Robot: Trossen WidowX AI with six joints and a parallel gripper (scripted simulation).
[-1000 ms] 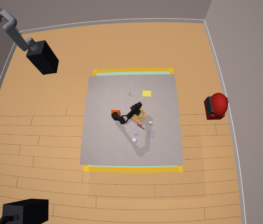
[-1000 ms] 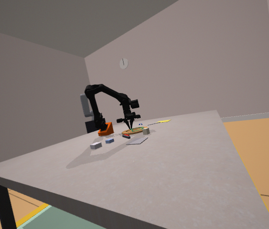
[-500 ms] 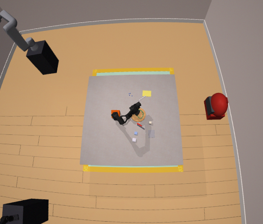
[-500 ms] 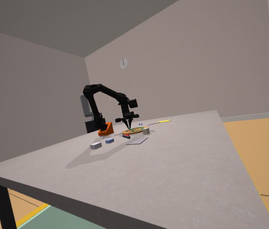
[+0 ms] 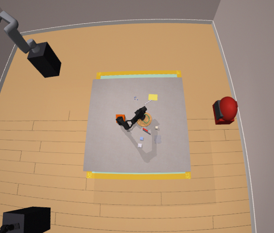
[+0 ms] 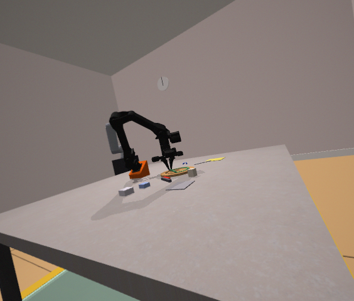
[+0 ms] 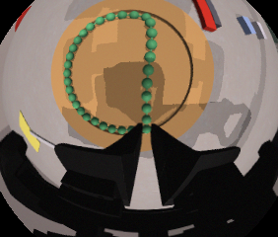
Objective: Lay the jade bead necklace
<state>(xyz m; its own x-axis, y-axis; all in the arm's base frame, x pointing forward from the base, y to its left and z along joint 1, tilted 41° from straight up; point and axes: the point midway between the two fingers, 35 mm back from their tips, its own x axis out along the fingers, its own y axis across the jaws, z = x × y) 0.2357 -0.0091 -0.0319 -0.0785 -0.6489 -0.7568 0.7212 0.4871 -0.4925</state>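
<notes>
Right now the round wooden bead board is 6 cm ahead of my gripper tip, 2 cm to the right of it and 1 cm below it. Also, from my gripper tip: beige cube: 20 cm ahead, 15 cm to the right; then red-handled tool: 7 cm ahead, 18 cm to the right, 1 cm below; then blue block: 1 cm ahead, 27 cm to the right, 1 cm below.
</notes>
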